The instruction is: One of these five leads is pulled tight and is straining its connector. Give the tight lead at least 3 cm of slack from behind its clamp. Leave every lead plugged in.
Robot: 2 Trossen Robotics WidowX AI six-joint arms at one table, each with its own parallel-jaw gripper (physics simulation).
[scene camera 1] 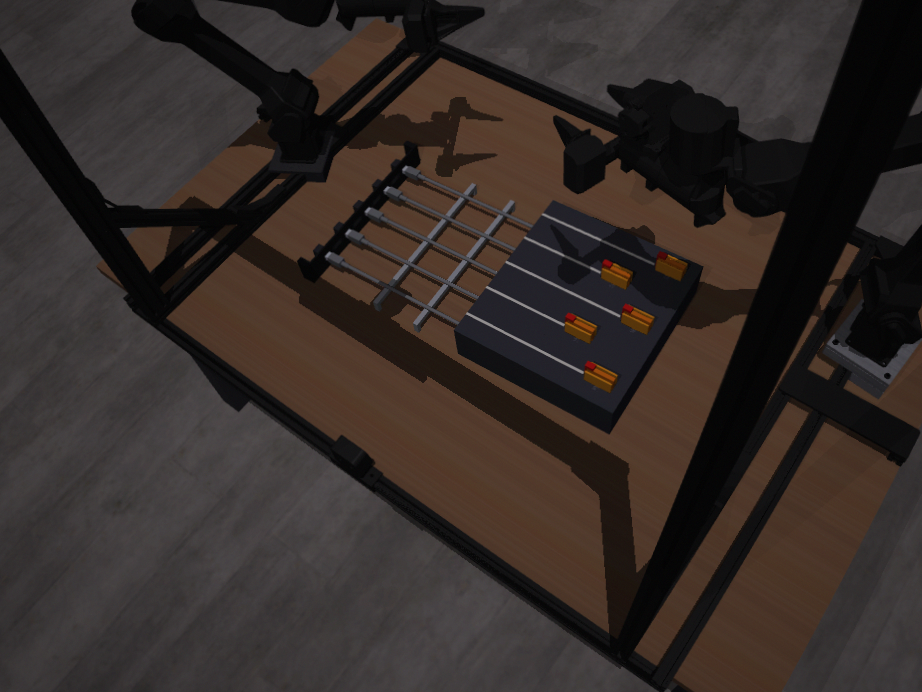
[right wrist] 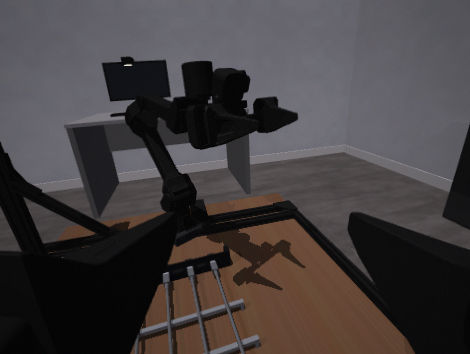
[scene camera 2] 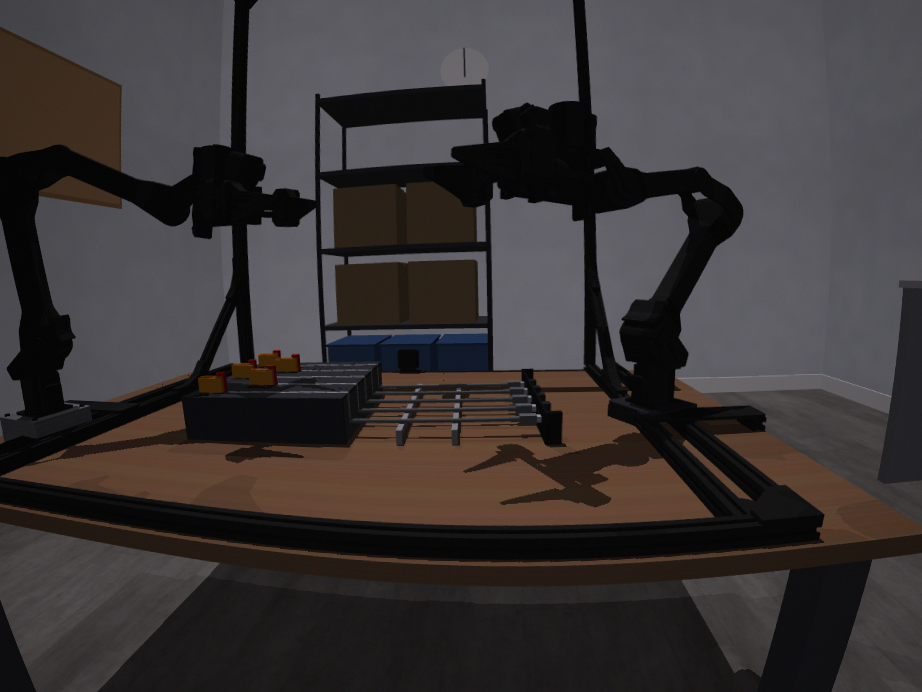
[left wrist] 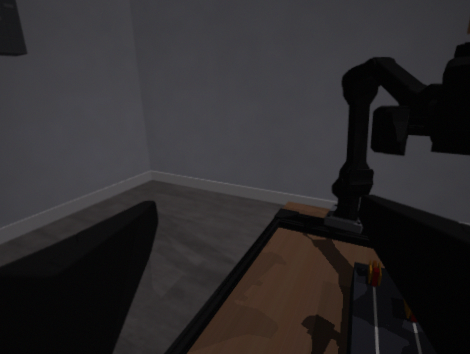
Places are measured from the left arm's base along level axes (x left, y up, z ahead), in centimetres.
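Where they show: left gripper, fingertip midpoint: [right wrist: 279, 120] [scene camera 2: 436, 162] [left wrist: 258, 208]; right gripper, fingertip midpoint: [scene camera 1: 581, 102] [right wrist: 262, 221] [scene camera 2: 297, 201] [left wrist: 448, 150]; left arm's base, origin of the base link: [scene camera 1: 301, 149] [right wrist: 181, 224] [scene camera 2: 652, 401]; right arm's base, origin of the base link: [scene camera 1: 875, 340] [scene camera 2: 45, 411] [left wrist: 346, 213].
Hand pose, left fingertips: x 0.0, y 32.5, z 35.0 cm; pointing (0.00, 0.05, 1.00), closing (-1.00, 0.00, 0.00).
Observation:
Things, the pixels of their centre, and the offset from my left fingertips. Level surfaces: height alone.
- nearest clamp, body centre: [scene camera 1: 600, 380] [scene camera 2: 270, 364] dx -43.1, dy -28.3, dz +18.9 cm
- farthest clamp, body centre: [scene camera 1: 670, 270] [scene camera 2: 213, 390] [left wrist: 373, 276] dx -24.1, dy -28.3, dz +27.9 cm
- wooden table, its level: dy -35.2 cm
Five grey leads [scene camera 1: 439, 249] [scene camera 2: 446, 409] [right wrist: 199, 312] run from plugs in the black connector rail [scene camera 1: 357, 223] [scene camera 2: 551, 424] over two bars to the dark block [scene camera 1: 536, 357] [scene camera 2: 264, 418] [left wrist: 362, 320]. White lines on the block lead to orange clamps with red ends, such as the nearest clamp [scene camera 1: 600, 376] and the farthest clamp [scene camera 1: 671, 265]. All plugs look seated; I cannot tell which lead is tight. My right gripper [scene camera 1: 583, 104] [right wrist: 262, 221] is open and empty, high beyond the block's far side in scene camera 1. My left gripper [scene camera 2: 440, 160] [left wrist: 258, 208] is open and empty, high above the table.
The two grey crossbars [scene camera 1: 424, 248] [scene camera 2: 455, 428] lie between rail and block. Black frame beams [scene camera 1: 521, 81] [scene camera 2: 446, 537] edge the wooden table [scene camera 1: 417, 439] [scene camera 2: 402, 484]. Black uprights [scene camera 1: 759, 335] [scene camera 2: 239, 223] stand at its sides. A shelf unit [scene camera 2: 402, 104] with boxes stands behind.

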